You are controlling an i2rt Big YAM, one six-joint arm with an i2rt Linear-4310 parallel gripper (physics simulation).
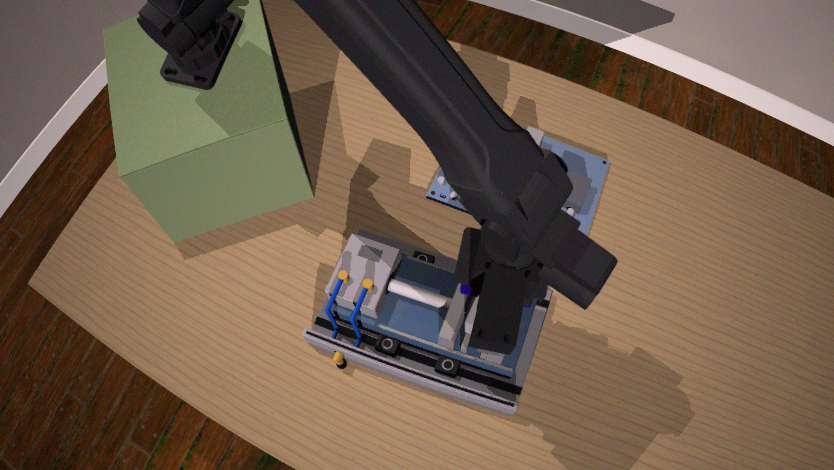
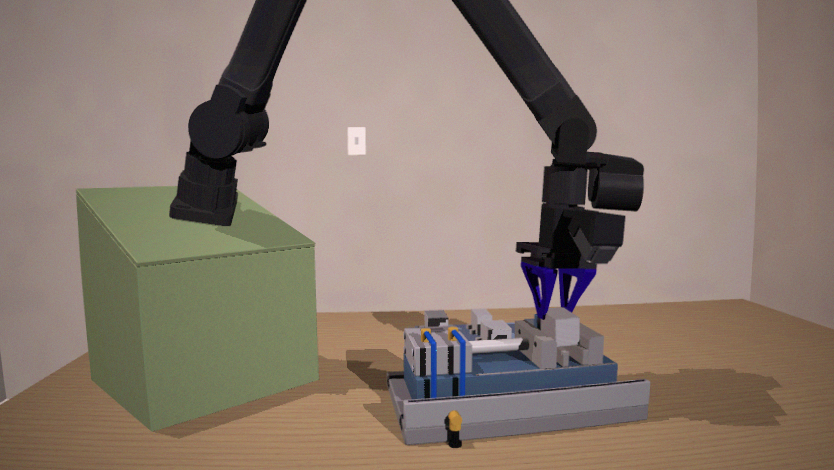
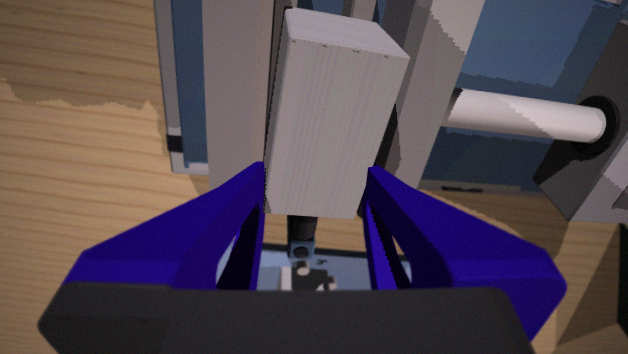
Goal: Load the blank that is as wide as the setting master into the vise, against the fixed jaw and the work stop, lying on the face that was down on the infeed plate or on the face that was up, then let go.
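Places are measured from the arm's base along level axes (x right, y ahead, z up), in millimetres.
Where they show: gripper, fingertip midpoint: (image 2: 553, 318) (image 3: 313, 176); arm's base, origin of the base link: (image 1: 202, 49) (image 2: 205, 208).
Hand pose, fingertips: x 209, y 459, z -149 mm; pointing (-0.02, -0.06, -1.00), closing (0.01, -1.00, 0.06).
Note:
Each offset is from my fingertips to the centre of the thing. "*": to the spot under its first point.
My gripper (image 2: 554, 312) (image 3: 313, 176) points down and is shut on a pale grey block, the blank @(dx +21, dy -3, dz -6 mm) (image 2: 563, 328) (image 3: 335, 125), near one end. The blank is between the vise's two jaws, its top above them. The fixed jaw (image 2: 590, 344) (image 3: 235, 90) is close beside it, with a thin dark line between. A wider dark gap separates it from the moving jaw (image 1: 455, 321) (image 2: 543, 350) (image 3: 435, 75). A dark rod with a small blue end block @(* dx -45, dy +5, dz -5 mm) (image 3: 301, 248), possibly the work stop, shows past the blank's gripped end; contact is unclear. The underside is hidden.
The vise's blue bed @(dx +12, dy -73, dz -64 mm) (image 1: 408, 318) (image 2: 583, 373) carries a white screw rod @(dx +10, dy -90, dz -26 mm) (image 1: 417, 293) (image 2: 496, 346) (image 3: 525, 115). Blue hoses @(* dx +67, dy -189, dz +4 mm) (image 1: 330, 309) (image 2: 431, 364) rise at its left. A blue plate @(* dx -280, dy +134, dz -96 mm) (image 1: 595, 175) with pins and blocks lies behind. A green box (image 1: 221, 186) (image 2: 233, 326) stands left.

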